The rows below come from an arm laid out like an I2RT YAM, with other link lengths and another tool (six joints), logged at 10 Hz.
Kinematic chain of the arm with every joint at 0, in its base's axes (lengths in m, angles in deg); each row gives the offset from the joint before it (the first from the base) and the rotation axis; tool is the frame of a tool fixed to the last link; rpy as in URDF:
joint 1: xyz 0 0 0.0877 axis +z
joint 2: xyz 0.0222 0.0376 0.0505 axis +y
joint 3: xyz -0.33 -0.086 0 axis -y
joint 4: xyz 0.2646 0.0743 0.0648 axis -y
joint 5: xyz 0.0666 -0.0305 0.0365 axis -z
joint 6: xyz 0.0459 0 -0.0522 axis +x
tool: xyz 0.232 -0.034 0.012 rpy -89.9 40.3 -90
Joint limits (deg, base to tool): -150..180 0..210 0..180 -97..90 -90..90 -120..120
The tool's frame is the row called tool.
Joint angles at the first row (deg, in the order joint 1, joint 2, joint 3, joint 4, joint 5, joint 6):
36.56 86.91 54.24 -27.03 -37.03 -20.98
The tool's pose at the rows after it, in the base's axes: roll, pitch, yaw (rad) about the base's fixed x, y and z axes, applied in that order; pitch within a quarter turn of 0, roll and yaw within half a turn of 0; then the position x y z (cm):
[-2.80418 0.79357 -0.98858 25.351 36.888 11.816]
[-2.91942 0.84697 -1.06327 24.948 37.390 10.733]
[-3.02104 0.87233 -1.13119 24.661 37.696 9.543]
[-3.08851 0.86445 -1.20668 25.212 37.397 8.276]
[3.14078 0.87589 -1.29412 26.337 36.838 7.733]
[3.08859 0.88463 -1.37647 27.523 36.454 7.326]
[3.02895 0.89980 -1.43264 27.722 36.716 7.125]
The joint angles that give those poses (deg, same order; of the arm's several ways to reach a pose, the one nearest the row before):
34.59 89.82 55.89 -28.63 -41.75 -20.31
33.54 94.09 57.91 -30.78 -45.39 -20.38
33.02 97.82 59.64 -32.72 -47.49 -20.82
32.44 99.98 60.25 -32.91 -47.22 -19.73
30.62 101.28 60.38 -32.30 -48.02 -18.07
29.04 102.78 61.11 -31.99 -48.76 -16.43
28.54 104.50 62.25 -32.60 -50.21 -15.71

